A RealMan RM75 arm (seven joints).
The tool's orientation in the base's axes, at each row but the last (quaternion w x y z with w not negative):
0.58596 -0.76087 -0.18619 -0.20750
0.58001 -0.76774 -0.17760 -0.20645
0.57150 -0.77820 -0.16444 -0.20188
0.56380 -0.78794 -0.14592 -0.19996
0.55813 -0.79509 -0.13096 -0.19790
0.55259 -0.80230 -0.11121 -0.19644
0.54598 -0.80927 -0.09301 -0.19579
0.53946 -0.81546 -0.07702 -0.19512
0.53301 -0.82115 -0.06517 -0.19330
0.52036 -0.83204 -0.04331 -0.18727
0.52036 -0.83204 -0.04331 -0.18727
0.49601 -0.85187 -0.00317 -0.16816
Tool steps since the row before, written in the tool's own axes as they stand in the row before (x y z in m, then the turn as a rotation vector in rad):
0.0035 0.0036 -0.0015 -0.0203 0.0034 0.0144
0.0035 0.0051 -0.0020 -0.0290 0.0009 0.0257
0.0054 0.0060 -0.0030 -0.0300 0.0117 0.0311
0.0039 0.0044 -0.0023 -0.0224 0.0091 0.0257
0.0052 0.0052 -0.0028 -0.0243 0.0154 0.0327
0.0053 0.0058 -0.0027 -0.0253 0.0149 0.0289
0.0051 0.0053 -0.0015 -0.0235 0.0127 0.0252
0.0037 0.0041 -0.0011 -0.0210 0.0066 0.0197
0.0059 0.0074 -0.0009 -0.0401 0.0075 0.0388
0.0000 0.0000 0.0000 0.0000 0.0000 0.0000
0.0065 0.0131 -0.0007 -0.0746 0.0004 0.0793
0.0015 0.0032 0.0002 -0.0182 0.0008 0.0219
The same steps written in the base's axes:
0.0047 -0.0022 -0.0007 -0.0139 0.0123 -0.0169
0.0054 -0.0032 -0.0019 -0.0214 0.0236 -0.0221
0.0072 -0.0045 -0.0014 -0.0163 0.0255 -0.0329
0.0051 -0.0036 -0.0011 -0.0116 0.0213 -0.0256
0.0064 -0.0045 -0.0011 -0.0094 0.0257 -0.0338
0.0065 -0.0048 -0.0017 -0.0113 0.0224 -0.0327
0.0062 -0.0038 -0.0019 -0.0112 0.0198 -0.0288
0.0045 -0.0030 -0.0016 -0.0123 0.0170 -0.0208
0.0075 -0.0045 -0.0037 -0.0248 0.0357 -0.0357
0.0000 0.0000 0.0000 0.0000 0.0000 0.0000
0.0093 -0.0074 -0.0085 -0.0478 0.0789 -0.0577
0.0020 -0.0017 -0.0024 -0.0108 0.0211 -0.0158

